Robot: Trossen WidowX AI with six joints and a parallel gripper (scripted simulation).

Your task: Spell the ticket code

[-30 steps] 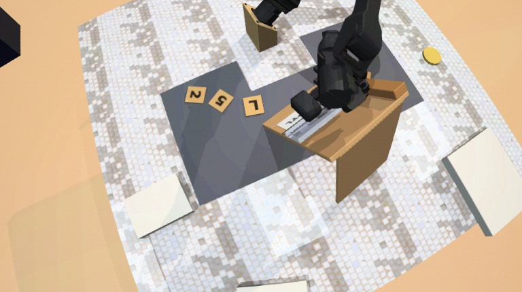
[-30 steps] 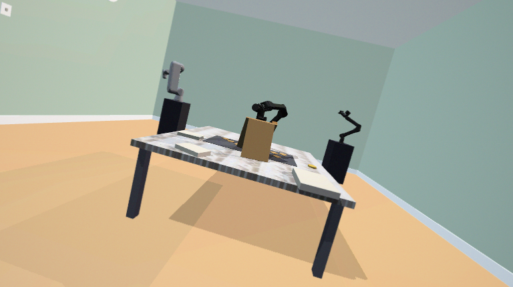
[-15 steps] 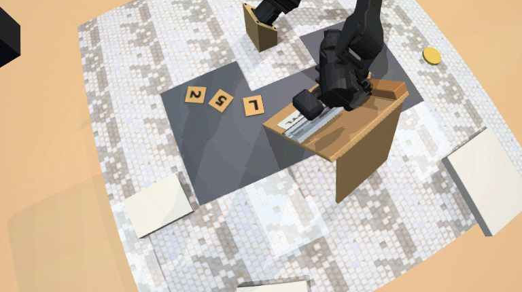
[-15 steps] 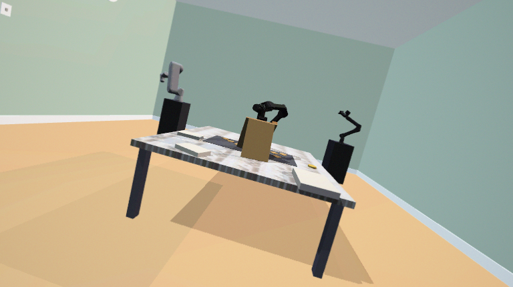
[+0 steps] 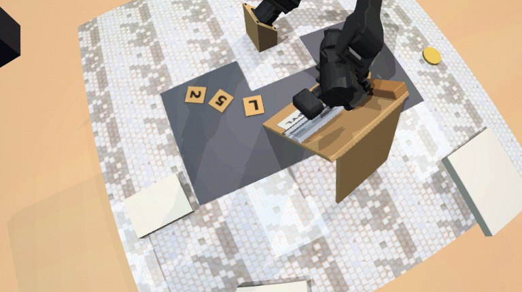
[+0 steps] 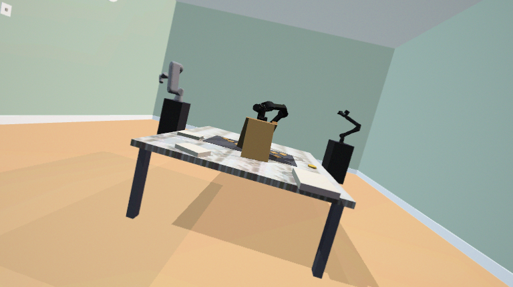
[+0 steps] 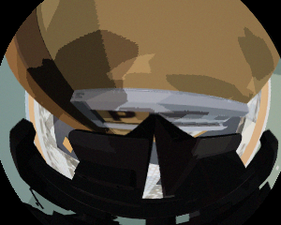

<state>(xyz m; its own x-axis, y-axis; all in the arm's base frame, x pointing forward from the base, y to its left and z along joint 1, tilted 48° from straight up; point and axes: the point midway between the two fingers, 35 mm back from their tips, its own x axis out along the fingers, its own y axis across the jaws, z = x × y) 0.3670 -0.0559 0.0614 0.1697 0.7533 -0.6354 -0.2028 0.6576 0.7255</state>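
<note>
Right now the P tile is 30 mm to the left of my gripper tip. From my gripper tip the other things lie so: white ticket 40 mm behind, 80 mm to the right, 80 mm below; then L tile 160 mm behind, 140 mm to the right, 160 mm below; then dark mat 170 mm behind, 20 mm to the right, 160 mm below.
</note>
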